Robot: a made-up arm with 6 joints.
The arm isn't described. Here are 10 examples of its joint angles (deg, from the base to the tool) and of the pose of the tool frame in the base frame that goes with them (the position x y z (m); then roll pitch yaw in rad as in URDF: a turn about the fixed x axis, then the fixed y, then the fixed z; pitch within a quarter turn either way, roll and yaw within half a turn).
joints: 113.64 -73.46 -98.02 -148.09 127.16 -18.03
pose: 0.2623 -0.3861 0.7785 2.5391 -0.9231 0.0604
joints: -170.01 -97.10 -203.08 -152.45 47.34 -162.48
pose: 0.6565 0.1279 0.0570 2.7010 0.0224 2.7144
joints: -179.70 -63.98 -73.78 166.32 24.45 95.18
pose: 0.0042 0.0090 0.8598 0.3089 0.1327 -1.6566
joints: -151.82 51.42 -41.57 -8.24 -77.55 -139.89
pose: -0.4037 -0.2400 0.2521 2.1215 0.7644 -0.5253
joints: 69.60 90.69 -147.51 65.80 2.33 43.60
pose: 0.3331 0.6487 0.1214 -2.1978 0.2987 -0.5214
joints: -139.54 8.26 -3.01 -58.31 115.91 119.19
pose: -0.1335 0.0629 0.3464 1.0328 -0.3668 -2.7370
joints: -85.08 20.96 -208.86 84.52 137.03 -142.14
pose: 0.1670 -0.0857 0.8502 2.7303 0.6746 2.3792
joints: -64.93 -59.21 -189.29 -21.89 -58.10 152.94
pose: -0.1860 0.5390 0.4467 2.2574 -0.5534 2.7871
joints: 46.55 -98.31 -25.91 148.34 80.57 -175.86
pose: -0.1143 -0.0373 0.6842 0.5336 0.4191 -2.3558
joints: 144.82 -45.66 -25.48 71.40 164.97 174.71
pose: -0.0494 -0.1151 0.5664 1.3238 -0.2953 0.7745
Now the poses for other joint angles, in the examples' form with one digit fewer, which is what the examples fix.
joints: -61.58 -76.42 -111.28 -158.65 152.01 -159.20
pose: -0.302 0.445 0.640 2.960 0.320 -1.107
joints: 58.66 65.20 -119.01 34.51 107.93 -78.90
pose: 0.215 0.519 0.164 -2.063 -0.306 2.106
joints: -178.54 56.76 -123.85 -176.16 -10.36 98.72
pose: -0.638 -0.024 0.254 2.163 -0.189 -1.656
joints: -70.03 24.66 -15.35 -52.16 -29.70 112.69
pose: 0.212 -0.236 0.251 -2.800 0.277 -2.264
